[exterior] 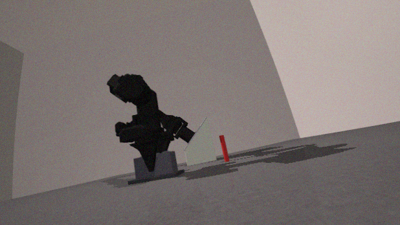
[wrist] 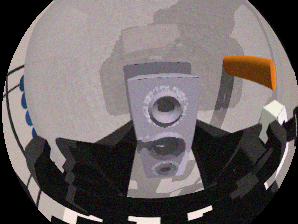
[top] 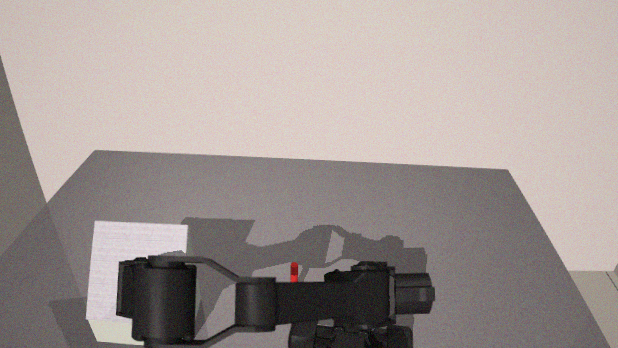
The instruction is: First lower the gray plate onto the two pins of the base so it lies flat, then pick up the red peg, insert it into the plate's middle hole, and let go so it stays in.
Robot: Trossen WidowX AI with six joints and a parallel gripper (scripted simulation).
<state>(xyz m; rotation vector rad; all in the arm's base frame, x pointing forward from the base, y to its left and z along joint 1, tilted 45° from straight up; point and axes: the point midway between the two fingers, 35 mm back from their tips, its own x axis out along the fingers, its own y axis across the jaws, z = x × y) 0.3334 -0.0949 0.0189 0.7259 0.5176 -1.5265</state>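
The dark base lies 10 mm below my gripper tip. Also, from my gripper tip: gray plate (30 mm above); red peg (90 mm behind, 190 mm to the left, 20 mm above); small orange block (110 mm behind, 50 mm to the right, 20 mm above).
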